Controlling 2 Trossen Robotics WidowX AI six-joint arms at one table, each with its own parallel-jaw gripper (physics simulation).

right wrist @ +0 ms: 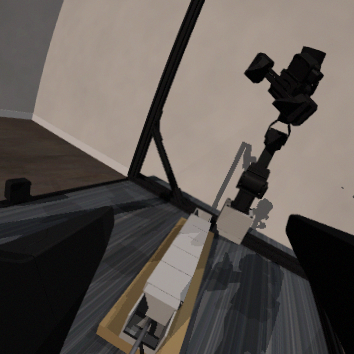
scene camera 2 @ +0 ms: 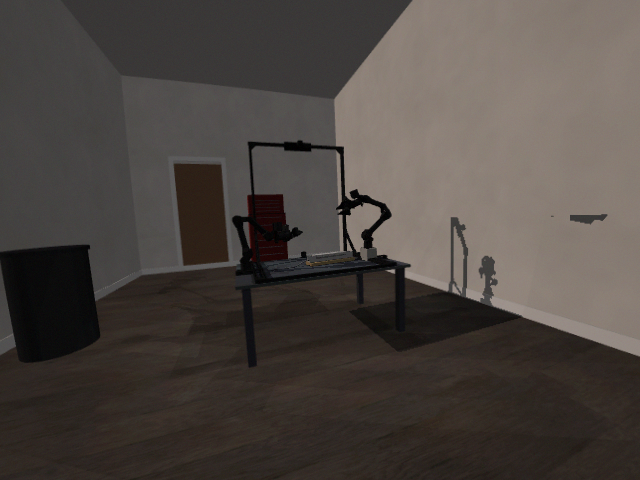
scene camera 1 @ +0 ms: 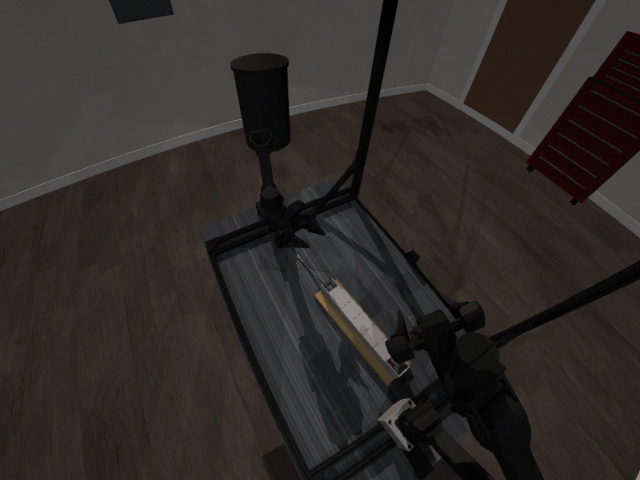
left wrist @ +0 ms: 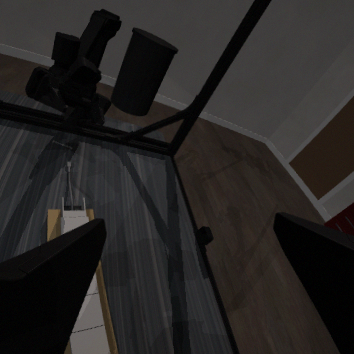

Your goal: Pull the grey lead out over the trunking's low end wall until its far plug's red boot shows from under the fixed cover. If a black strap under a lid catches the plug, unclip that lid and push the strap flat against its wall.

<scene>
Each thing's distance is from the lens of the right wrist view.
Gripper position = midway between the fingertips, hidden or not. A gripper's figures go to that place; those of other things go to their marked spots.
my left gripper (right wrist: 258,86): 45 cm
my right gripper (right wrist: 202,219): 10 cm
trunking (right wrist: 126,318): 28 cm
</scene>
